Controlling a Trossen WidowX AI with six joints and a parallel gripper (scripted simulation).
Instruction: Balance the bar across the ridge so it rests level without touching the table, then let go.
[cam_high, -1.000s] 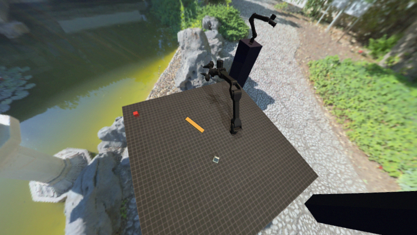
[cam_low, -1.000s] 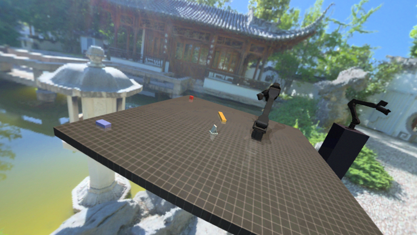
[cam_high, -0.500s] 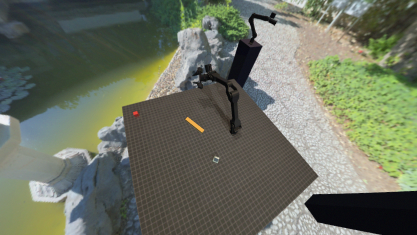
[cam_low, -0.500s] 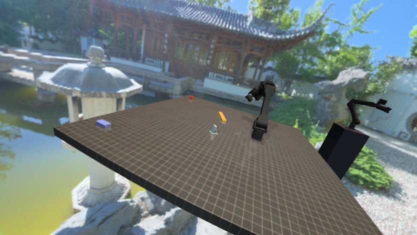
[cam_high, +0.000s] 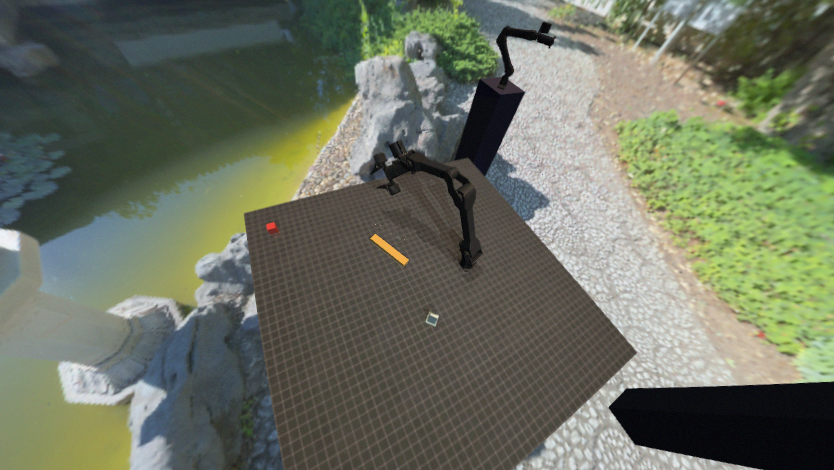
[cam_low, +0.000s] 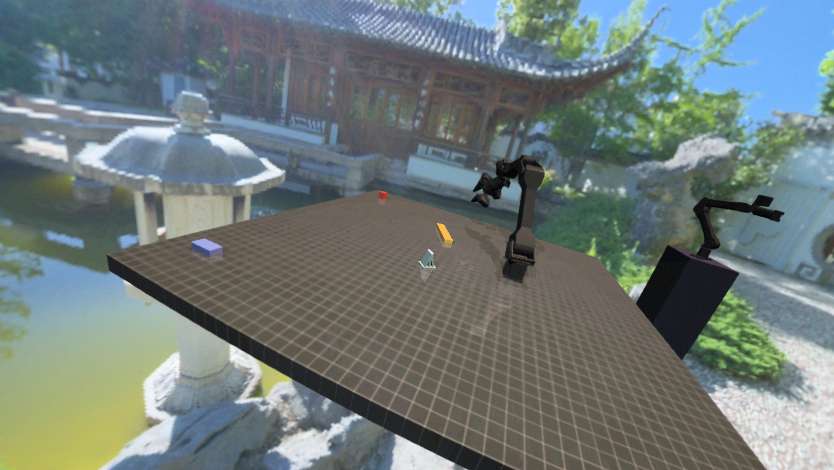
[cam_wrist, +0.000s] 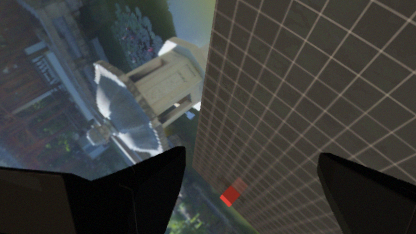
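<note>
Now: gripper tip 30 cm to the right of the orange bar, 14 cm above it and 4 cm short of it. From my gripper tip the other things lie so: small red cube 48 cm ahead, 13 cm below; purple block 100 cm to the left, 48 cm ahead, 14 cm below.
</note>
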